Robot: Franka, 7 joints.
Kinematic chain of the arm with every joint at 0, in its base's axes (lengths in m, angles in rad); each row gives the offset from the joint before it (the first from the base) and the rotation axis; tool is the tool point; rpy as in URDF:
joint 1: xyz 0 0 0.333 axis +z
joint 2: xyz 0 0 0 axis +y
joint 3: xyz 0 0 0.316 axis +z
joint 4: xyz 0.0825 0 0 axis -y
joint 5: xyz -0.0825 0 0.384 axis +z
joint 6: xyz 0 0 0 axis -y
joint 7: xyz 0.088 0 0 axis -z
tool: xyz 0 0 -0.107 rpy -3.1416 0 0
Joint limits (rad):
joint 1: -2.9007..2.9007
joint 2: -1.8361..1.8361
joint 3: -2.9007..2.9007
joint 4: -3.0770..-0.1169
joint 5: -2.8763..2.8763
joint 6: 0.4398..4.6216
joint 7: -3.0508..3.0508
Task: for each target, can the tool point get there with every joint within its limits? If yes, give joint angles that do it. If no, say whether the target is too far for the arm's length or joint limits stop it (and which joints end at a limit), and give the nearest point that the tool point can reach.
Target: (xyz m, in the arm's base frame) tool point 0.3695 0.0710 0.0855
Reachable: yes | joints -0.0573 0.5912 0.0331 -2.3359 -2.2451 3.2500 2.4104
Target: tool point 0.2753 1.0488 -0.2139
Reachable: no: too far | nearest point 0.1945 0.7409 -0.0533 | short by 0.357 m
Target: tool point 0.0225 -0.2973 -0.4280
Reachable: no: joint limits stop it (at a limit: joint 2) | nearest point 0.0224 -0.2956 -0.3606 | short by 0.067 m
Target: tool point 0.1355 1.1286 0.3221
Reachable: no: too far | nearest point 0.1023 0.8517 0.3248 | short by 0.279 m
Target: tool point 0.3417 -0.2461 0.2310
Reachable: yes | joints 1.3007 -0.8168 -1.6741 -2.5147 -1.7172 1.1371 -0.3281
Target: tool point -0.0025 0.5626 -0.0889
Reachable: yes | joints 1.8207 1.4974 -0.5478 -1.4299 -1.1229 3.8646 -2.1876
